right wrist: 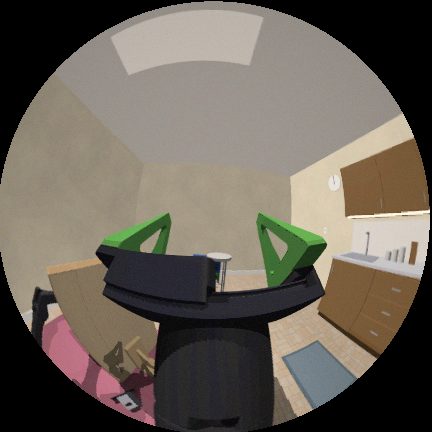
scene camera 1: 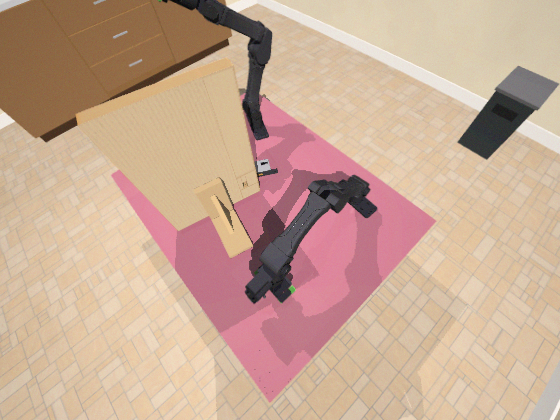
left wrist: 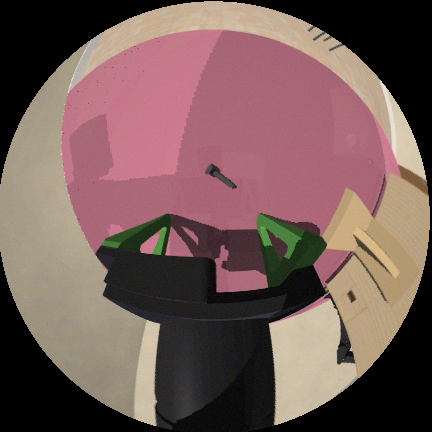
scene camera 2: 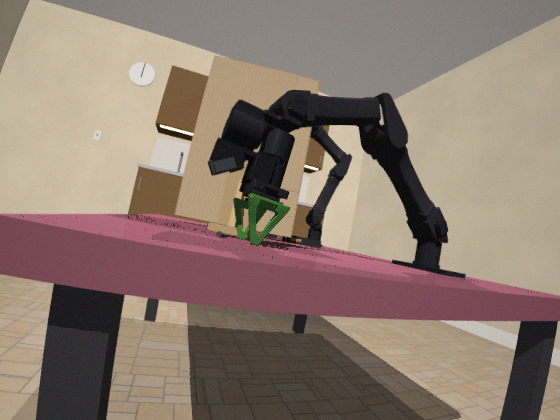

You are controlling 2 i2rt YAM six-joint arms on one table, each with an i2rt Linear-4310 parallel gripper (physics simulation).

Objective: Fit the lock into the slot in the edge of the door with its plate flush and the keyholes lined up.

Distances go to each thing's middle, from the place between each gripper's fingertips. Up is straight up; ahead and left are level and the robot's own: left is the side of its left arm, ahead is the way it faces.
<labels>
The tan door (scene camera 1: 171, 137) lies 140 mm ahead of my right hand, 300 mm to the left of it and 420 mm below it. From my right hand the other things lie so: wooden stand (scene camera 1: 212, 195) 140 mm ahead, 300 mm to the left, 620 mm below.
Now: the wooden stand 60 mm behind my left hand, 410 mm to the right of it and 100 mm above it. From my left hand the other things lie so: tan door (60 mm behind, 410 mm to the right, 300 mm above).
</labels>
